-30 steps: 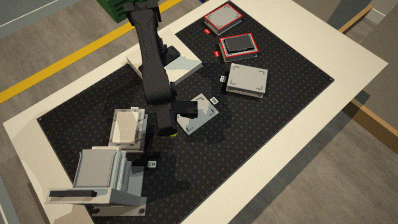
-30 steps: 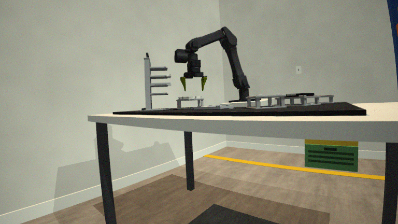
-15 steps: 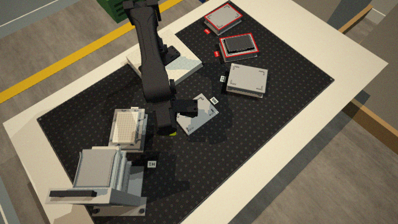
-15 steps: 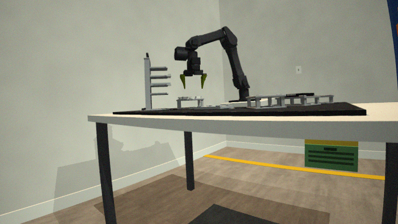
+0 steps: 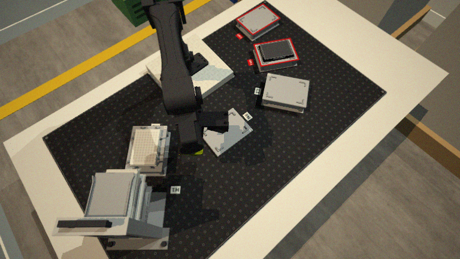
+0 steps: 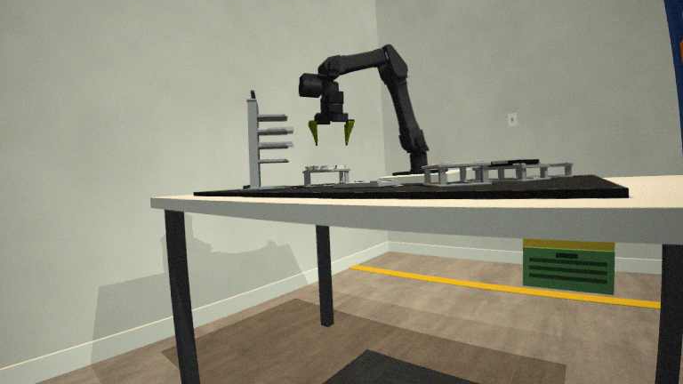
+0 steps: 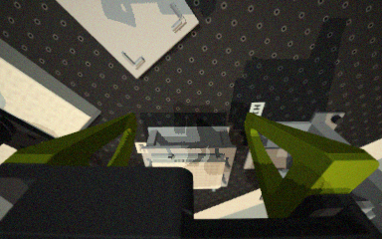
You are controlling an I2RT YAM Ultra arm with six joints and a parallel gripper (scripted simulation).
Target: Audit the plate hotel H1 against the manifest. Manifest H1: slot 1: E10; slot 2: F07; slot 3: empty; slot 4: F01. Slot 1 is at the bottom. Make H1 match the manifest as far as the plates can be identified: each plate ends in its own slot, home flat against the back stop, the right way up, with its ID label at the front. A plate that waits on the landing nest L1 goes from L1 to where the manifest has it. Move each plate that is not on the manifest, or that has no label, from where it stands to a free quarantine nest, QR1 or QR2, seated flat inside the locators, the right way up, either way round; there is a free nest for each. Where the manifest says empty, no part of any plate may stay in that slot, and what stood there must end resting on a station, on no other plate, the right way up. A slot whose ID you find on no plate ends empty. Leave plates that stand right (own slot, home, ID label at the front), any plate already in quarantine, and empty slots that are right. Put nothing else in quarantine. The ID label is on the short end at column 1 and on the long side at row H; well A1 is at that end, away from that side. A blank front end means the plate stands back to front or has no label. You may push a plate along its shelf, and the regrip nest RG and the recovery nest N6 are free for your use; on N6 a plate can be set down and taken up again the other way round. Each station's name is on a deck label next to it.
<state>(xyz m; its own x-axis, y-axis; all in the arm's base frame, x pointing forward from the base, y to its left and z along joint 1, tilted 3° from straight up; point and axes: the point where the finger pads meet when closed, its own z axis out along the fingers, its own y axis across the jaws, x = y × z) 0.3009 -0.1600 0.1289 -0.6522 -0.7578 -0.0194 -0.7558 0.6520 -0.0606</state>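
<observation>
Right now the white well plate is 13 cm to the right of my hand, 12 cm behind it and 7 cm below it. Also, from my hand: regrip nest: 13 cm to the right, 12 cm behind, 9 cm below; then recovery nest N6: 14 cm below, 12 cm to the left, 1 cm behind; then H1 deck label: 14 cm to the right, 14 cm below, 4 cm ahead.
</observation>
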